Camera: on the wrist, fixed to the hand. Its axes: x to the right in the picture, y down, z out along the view.
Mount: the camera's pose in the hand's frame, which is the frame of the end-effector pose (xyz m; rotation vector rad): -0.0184 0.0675 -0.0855 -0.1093 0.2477 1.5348
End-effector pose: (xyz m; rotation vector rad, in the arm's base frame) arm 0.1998 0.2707 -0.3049 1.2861 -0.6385 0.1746
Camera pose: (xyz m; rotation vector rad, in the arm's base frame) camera 0.1829 0.3741 -0.2700 0.4056 -1.2726 1.4906
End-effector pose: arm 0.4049 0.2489 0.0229 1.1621 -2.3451 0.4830
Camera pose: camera 0.3820 0.3428 0.0764 -0.9180 -2.5220 0.8416
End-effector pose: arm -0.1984 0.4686 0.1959 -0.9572 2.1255 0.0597
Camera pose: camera -0.2898 0.4993 0.2498 0.8305 2.5831 0.8280
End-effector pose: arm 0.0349 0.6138 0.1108 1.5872 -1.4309 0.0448
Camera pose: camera 0.0227 0.6932 0.1866 0.0780 -2.0363 0.9740
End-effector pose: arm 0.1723 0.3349 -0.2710 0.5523 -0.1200 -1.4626
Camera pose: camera 0.2657 0.3772 -0.3122 0.3591 -0.1995 0.0938
